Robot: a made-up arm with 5 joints.
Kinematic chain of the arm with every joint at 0, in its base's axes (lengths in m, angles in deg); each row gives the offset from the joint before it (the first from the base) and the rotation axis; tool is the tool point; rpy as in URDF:
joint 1: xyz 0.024 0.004 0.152 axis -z
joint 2: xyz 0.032 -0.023 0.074 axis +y
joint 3: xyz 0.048 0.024 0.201 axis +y
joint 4: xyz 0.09 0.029 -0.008 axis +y
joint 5: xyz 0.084 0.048 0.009 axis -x
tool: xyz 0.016 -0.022 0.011 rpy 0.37 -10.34 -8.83
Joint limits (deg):
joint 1: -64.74..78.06
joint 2: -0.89..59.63
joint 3: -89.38..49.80
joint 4: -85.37..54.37
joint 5: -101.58..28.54
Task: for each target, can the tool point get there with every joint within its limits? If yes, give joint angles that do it. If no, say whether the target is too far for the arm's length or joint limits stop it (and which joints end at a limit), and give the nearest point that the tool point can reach.
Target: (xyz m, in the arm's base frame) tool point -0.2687 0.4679 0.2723
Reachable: no: too far | nearest point 0.0849 0.3010 0.2723 | short by 0.391 m
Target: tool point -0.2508 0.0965 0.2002
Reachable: no: joint limits stop it (at a limit: joint 1, joint 2, joint 3, joint 4, joint 5) | nearest point -0.0015 0.1178 0.1903 | short by 0.250 m
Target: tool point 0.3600 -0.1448 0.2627
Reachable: yes | joints 32.24 38.85 -18.24 14.29 -28.65
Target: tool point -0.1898 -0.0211 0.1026
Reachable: no: joint limits stop it (at a limit: joint 1, joint 2, joint 3, joint 5) | nearest point 0.0003 0.1216 0.1722 | short by 0.248 m
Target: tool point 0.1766 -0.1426 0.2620
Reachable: yes | joints 59.17 7.76 30.24 32.73 -52.43
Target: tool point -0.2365 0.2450 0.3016
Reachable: no: joint limits stop it (at a limit: joint 1, joint 2, joint 4, joint 5) | nearest point 0.0085 0.1391 0.2645 | short by 0.270 m
